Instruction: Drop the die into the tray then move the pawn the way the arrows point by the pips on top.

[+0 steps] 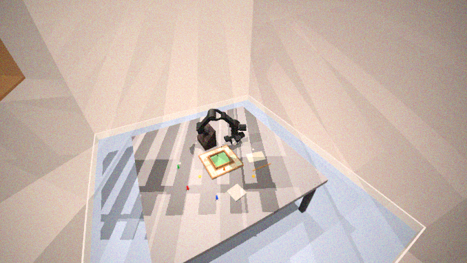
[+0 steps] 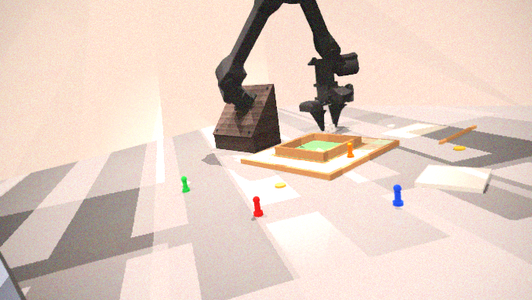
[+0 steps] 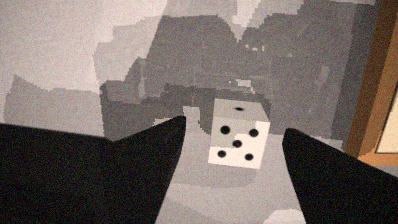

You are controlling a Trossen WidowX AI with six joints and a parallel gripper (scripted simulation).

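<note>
The orange pawn is 26 cm ahead of my gripper tip, 21 cm to the right of it and 2 cm above it. Round my gripper tip: wooden stick: 35 cm ahead, 8 cm to the left, 1 cm below; then white die: right at my gripper tip; then green tray floor: 14 cm ahead, 20 cm to the right.
</note>
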